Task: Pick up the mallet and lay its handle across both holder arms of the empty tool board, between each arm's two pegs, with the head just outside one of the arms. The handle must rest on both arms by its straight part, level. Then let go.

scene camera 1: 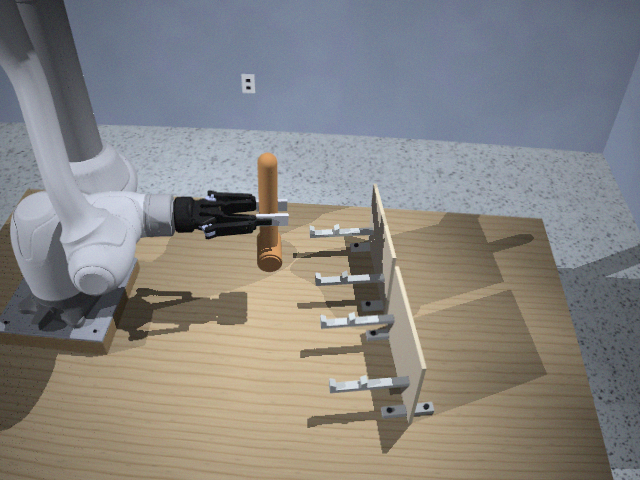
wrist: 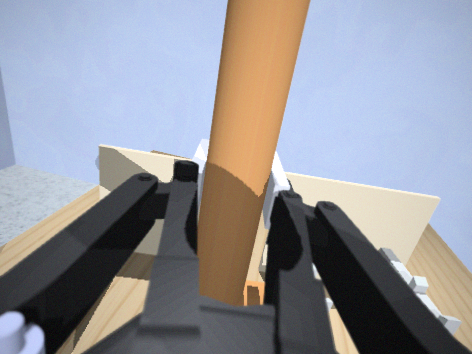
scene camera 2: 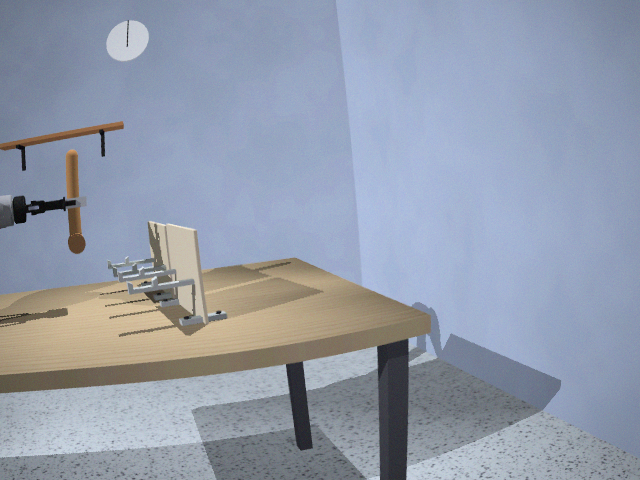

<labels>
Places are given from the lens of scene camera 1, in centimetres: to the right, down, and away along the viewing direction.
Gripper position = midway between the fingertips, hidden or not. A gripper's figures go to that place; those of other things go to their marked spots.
my gripper (scene camera 1: 287, 212): -7, -6, 124
orange mallet (scene camera 1: 267, 164): -10, -14, 113
</labels>
